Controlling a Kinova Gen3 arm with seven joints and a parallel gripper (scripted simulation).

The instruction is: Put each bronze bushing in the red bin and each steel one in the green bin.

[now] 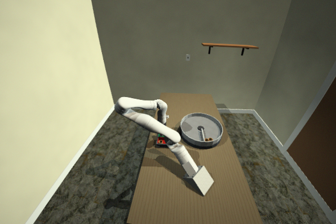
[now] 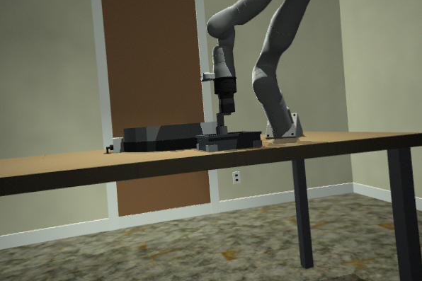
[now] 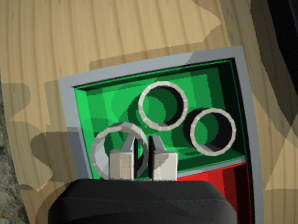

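Now: the bin tray 2 cm behind my hand, 2 cm to the right of it and 5 cm below it. The rest, counted from my hand: grey turntable 15 cm ahead, 36 cm to the right, 2 cm below.
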